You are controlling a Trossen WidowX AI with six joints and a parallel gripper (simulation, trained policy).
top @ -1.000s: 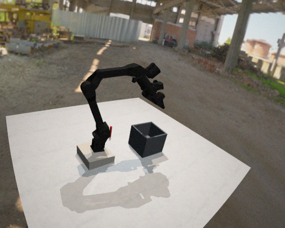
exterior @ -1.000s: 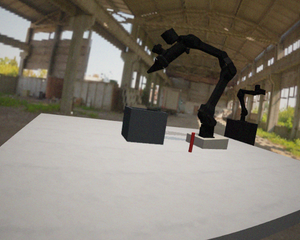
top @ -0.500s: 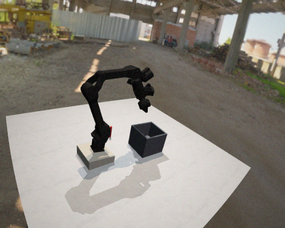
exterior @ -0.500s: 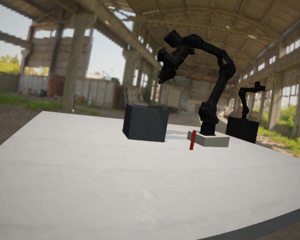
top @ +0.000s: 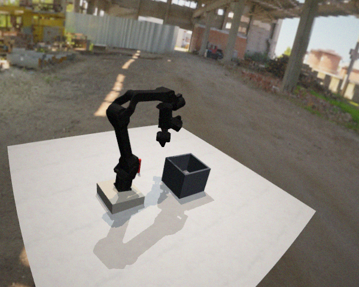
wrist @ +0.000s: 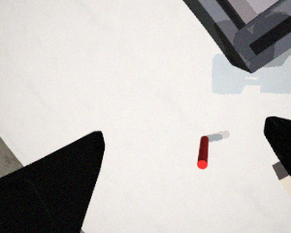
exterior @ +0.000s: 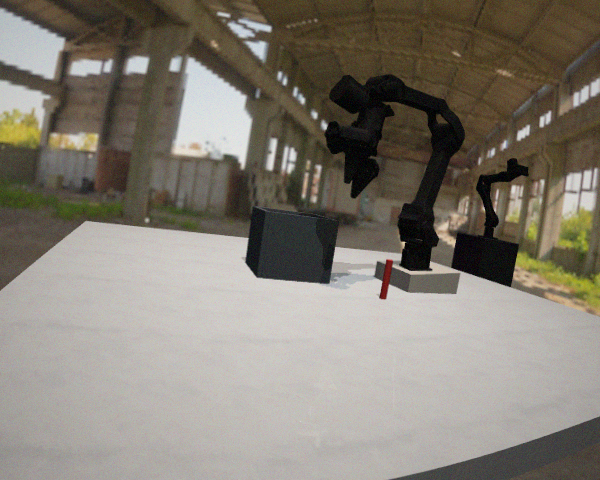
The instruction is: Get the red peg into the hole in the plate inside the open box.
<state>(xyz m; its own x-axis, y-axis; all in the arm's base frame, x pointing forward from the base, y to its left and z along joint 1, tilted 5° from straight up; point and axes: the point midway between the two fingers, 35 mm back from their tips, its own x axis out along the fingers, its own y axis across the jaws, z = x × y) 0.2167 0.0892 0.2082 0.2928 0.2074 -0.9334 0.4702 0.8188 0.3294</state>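
Now: the red peg 160 mm below my gripper tip, 90 mm behind it and 50 mm to the left of it. From my gripper tip the other things lie so: light plate (160 mm below, 130 mm to the right, 80 mm ahead).
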